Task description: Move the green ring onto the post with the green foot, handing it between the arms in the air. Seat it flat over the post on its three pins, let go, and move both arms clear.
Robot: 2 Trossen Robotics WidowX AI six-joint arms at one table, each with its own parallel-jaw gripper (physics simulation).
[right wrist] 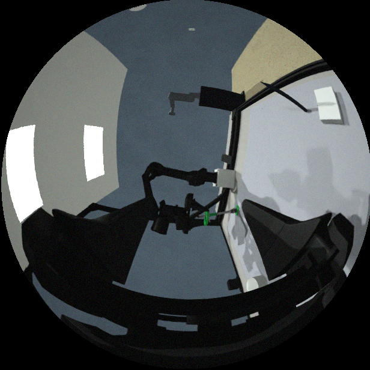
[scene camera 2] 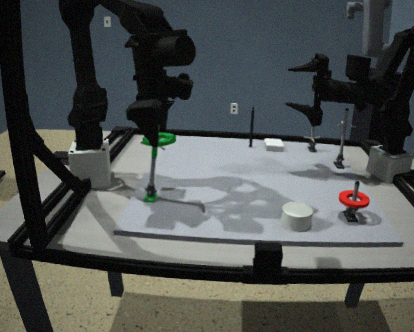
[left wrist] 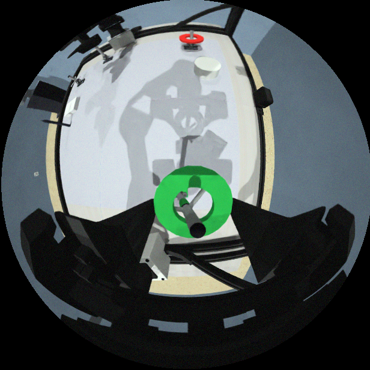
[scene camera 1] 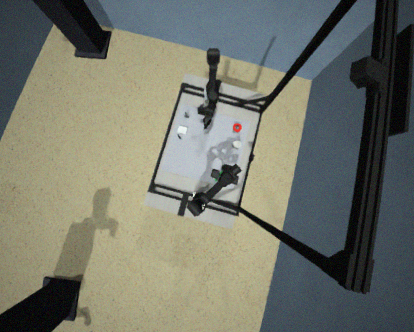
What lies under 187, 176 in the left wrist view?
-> A green ring.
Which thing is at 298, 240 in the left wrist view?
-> My left gripper.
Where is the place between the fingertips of my left gripper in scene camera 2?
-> At 159, 141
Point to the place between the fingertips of my right gripper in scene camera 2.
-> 286, 86
